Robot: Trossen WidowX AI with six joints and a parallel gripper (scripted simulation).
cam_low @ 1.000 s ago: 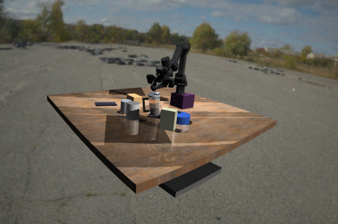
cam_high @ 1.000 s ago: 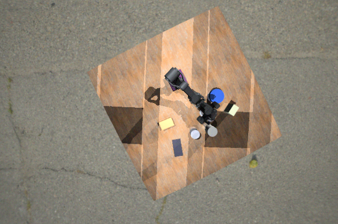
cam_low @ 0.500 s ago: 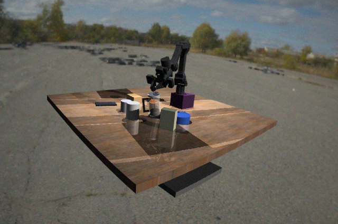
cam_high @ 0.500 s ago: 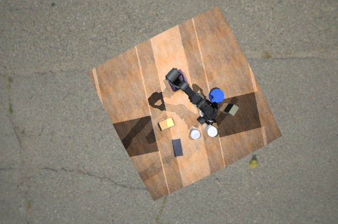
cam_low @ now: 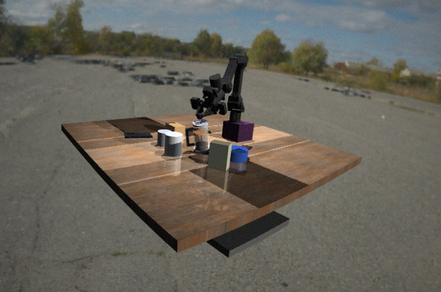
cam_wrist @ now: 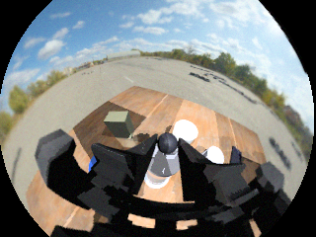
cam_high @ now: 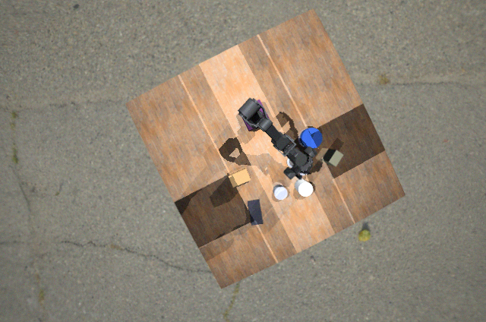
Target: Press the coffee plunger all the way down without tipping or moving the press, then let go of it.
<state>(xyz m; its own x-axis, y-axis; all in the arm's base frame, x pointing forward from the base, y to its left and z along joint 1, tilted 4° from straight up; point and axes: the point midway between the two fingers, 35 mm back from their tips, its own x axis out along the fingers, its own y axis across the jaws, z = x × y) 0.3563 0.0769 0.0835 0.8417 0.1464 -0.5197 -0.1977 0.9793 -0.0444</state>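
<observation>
The coffee press is 90 mm below my gripper tip, 20 mm behind it and 10 mm to the right of it. Also, from my gripper tip: tan box: 330 mm to the right, 160 mm below, 150 mm behind; blue disc: 160 mm below, 150 mm to the left, 110 mm behind.
</observation>
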